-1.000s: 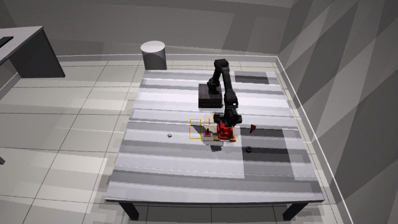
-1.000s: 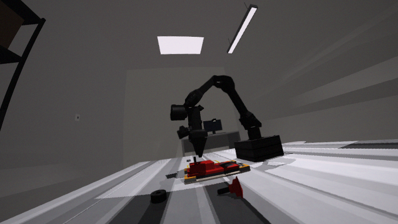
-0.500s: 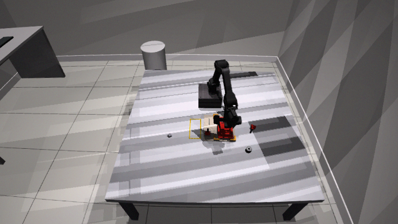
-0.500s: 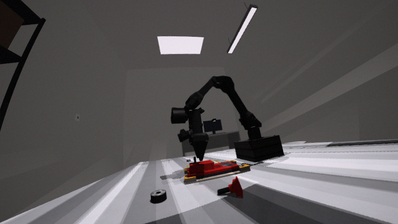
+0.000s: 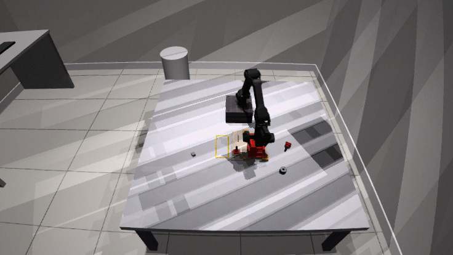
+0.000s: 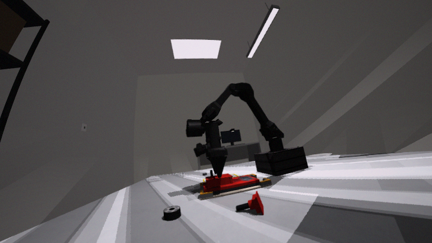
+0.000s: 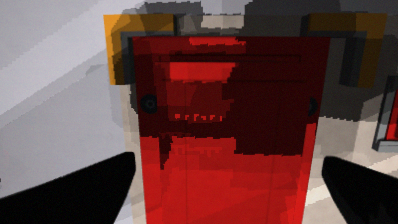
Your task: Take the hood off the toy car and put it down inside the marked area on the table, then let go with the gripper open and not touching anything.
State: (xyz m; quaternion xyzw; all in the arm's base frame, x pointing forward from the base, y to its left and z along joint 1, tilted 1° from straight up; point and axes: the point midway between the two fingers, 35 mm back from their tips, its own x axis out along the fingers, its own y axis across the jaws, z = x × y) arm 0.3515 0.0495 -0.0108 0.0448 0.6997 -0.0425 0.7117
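My gripper tip is 10 mm above the red hood. The rest, counted from my gripper tip: small grey piece (10 mm behind, 400 mm to the right, 50 mm below); black wheel (160 mm ahead, 130 mm to the left, 50 mm below).
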